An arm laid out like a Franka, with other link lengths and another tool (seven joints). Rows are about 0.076 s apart.
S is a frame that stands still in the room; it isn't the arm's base.
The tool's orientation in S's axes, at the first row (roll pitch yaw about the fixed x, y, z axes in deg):
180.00, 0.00, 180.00
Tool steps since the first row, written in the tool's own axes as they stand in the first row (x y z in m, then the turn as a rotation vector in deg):
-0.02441, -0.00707, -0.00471, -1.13, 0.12, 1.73
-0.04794, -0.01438, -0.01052, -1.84, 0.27, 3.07
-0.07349, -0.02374, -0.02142, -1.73, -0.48, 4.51
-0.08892, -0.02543, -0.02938, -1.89, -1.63, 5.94
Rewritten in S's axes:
0.02441, -0.00707, 0.00471, 1.13, 0.12, -1.73
0.04794, -0.01438, 0.01052, 1.84, 0.27, -3.07
0.07349, -0.02374, 0.02142, 1.73, -0.48, -4.51
0.08892, -0.02543, 0.02938, 1.89, -1.63, -5.94

